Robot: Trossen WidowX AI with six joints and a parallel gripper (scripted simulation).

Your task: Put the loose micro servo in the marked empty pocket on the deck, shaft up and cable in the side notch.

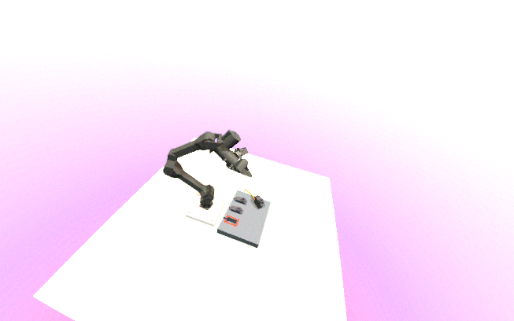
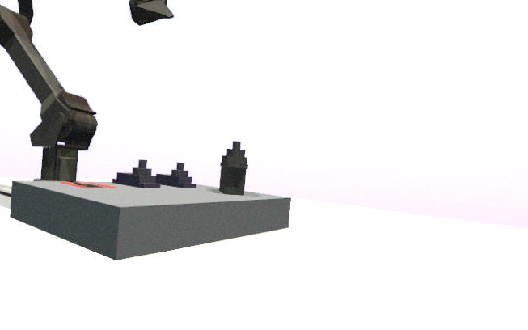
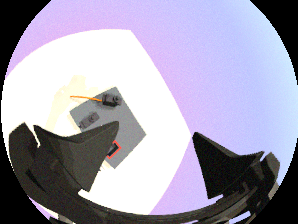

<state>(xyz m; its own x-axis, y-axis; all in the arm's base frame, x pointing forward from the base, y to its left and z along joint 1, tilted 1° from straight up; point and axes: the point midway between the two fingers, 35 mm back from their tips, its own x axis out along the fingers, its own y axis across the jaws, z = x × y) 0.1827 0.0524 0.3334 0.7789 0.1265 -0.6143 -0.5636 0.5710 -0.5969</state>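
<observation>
The grey deck lies 330 mm below my gripper tip and 90 mm ahead of it.
</observation>
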